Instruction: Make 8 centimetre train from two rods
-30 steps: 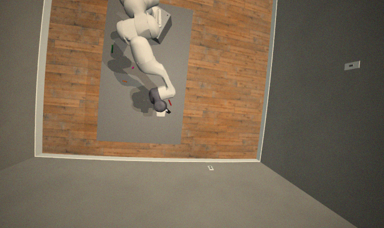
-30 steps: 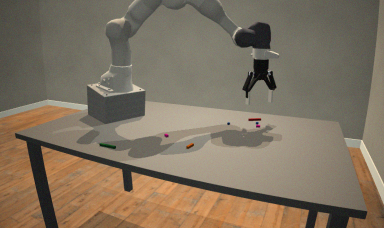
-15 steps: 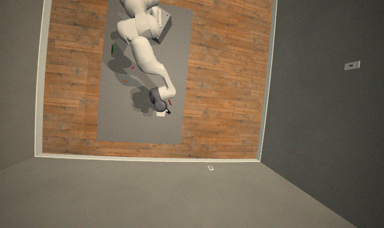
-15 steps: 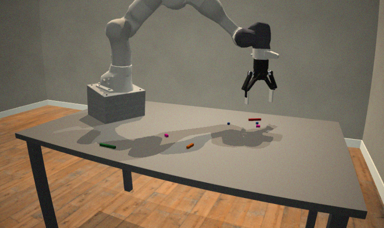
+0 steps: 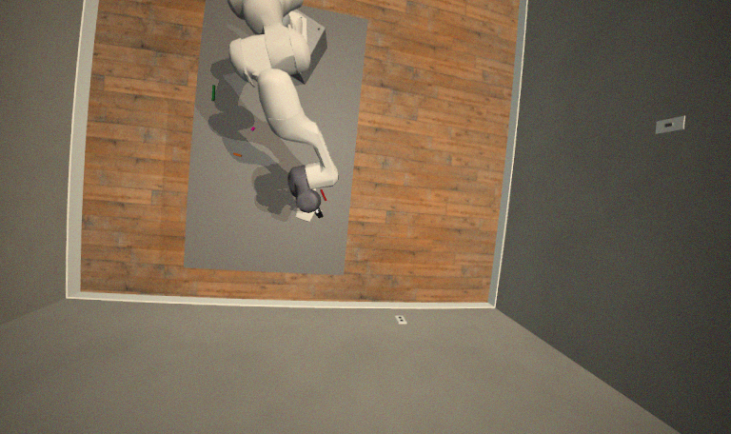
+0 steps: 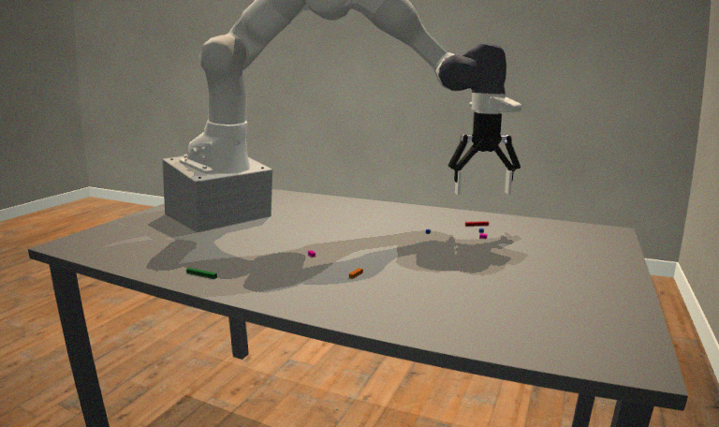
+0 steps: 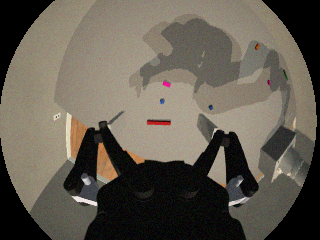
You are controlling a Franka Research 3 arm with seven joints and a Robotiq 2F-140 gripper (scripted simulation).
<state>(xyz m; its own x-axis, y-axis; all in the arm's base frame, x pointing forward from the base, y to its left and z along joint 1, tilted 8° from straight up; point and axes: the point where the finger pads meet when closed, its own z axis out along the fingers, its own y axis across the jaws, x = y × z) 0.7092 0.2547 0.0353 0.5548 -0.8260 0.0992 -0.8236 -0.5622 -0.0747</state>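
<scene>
Now: the red rod 2 cm behind my hand, 5 cm to the left of it and 11 cm below it. Also, from my hand: orange rod: 15 cm behind, 45 cm to the right, 11 cm below; then green rod: 45 cm behind, 62 cm to the right, 11 cm below.
</scene>
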